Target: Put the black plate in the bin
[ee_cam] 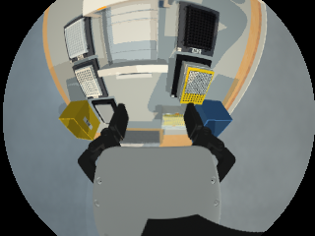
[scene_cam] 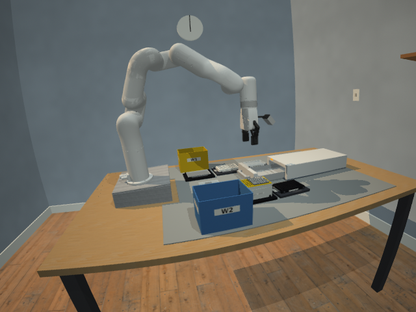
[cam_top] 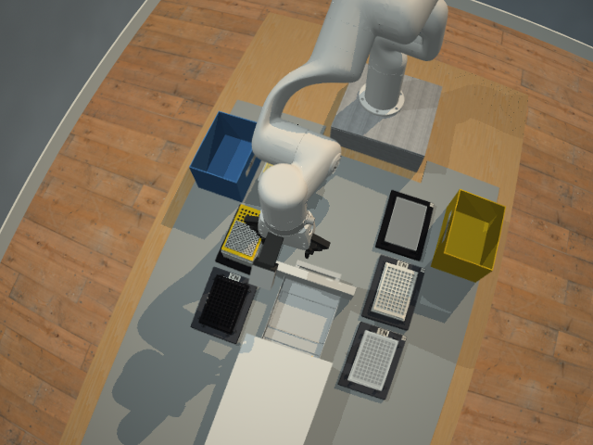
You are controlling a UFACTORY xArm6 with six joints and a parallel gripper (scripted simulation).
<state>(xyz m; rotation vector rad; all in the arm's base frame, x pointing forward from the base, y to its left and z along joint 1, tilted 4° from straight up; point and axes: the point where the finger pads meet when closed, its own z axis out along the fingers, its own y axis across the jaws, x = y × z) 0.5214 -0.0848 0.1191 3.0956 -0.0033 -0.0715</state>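
Now: the black plate 20 cm below my hand, 13 cm ahead of it and 12 cm to the right of it. The rest, counted from my hand: yellow-topped tip box: 17 cm below, 13 cm to the right, 5 cm behind; then work nest N2: 21 cm below, 13 cm ahead, 12 cm to the right; then cooler drawer: 20 cm below, 14 cm ahead, 7 cm to the left.
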